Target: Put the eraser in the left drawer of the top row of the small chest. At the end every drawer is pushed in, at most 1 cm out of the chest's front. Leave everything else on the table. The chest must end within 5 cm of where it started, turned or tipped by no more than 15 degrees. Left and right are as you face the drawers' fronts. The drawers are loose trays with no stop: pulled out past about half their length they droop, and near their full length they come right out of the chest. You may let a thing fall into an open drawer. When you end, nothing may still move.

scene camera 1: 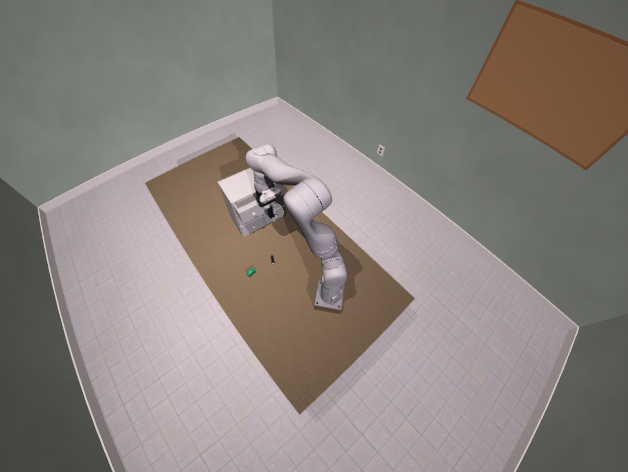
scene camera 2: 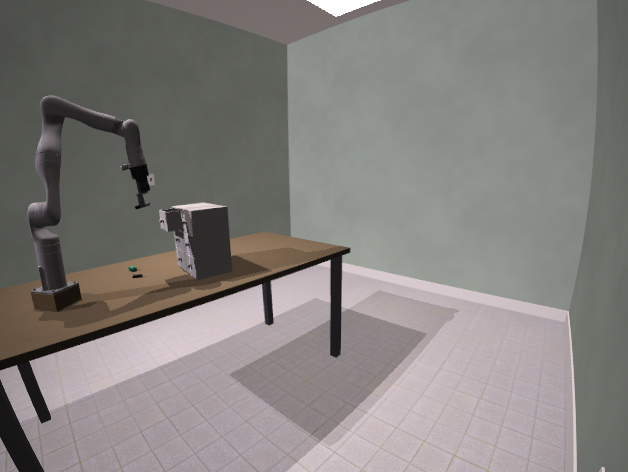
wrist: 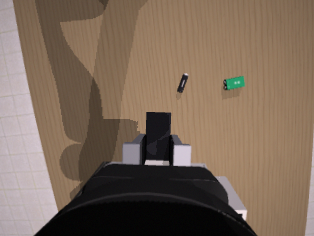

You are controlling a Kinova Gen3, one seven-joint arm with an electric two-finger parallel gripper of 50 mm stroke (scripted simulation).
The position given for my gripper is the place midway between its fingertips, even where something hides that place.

In view: my gripper (wrist: 158,145), a small chest (scene camera 2: 210,228) and an eraser (wrist: 158,124).
